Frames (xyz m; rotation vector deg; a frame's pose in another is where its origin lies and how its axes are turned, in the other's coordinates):
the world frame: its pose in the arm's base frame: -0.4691 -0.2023 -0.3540 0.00 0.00 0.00
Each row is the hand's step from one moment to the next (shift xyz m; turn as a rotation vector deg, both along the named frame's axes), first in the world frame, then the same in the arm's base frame.
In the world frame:
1: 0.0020 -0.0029 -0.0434 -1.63 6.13 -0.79
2: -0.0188 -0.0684 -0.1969 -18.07 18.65 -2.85
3: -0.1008 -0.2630 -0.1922 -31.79 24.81 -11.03
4: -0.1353 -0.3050 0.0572 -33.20 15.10 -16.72
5: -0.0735 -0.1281 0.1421 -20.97 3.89 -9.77
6: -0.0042 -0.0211 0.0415 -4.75 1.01 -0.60
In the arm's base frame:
1: 0.0020 -0.0029 -0.0434 -1.63 6.13 -0.79
2: -0.0188 -0.0684 -0.1969 -18.07 18.65 -2.85
3: -0.1008 -0.2630 -0.1922 -31.79 24.81 -11.03
4: -0.1353 -0.3050 0.0572 -33.20 15.10 -16.72
5: -0.0735 -0.1281 0.1421 -20.97 3.89 -9.77
6: -0.0042 -0.0211 0.0415 -4.75 1.01 -0.60

